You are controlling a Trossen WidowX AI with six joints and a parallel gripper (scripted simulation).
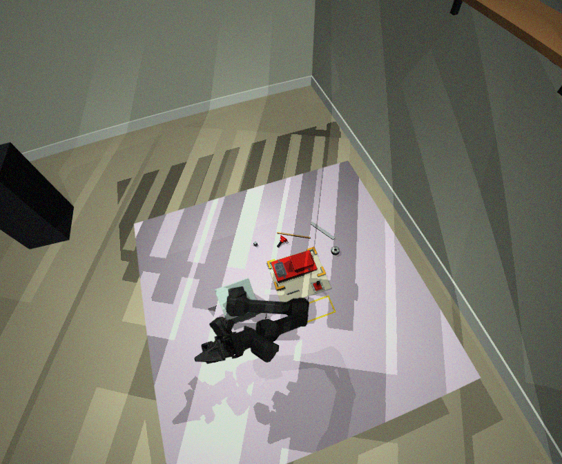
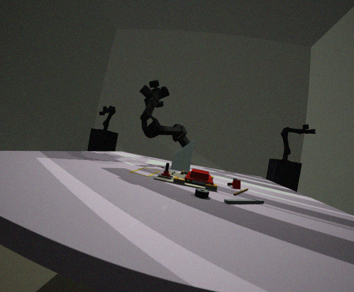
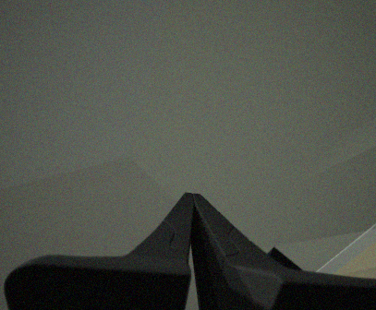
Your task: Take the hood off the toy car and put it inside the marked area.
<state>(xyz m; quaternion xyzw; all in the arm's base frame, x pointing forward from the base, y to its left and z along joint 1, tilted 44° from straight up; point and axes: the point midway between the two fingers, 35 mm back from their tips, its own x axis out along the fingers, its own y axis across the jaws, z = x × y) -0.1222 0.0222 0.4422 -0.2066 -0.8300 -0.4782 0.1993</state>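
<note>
Right now the red hood is 48 cm below my gripper tip, 43 cm to the left of it and 43 cm ahead of it. The rest, counted from my gripper tip: black wheel (61 cm ahead, 51 cm below, 46 cm to the left); then small grey nut (60 cm to the left, 51 cm below, 23 cm ahead); then cream base plate (51 cm below, 41 cm ahead, 39 cm to the left).
</note>
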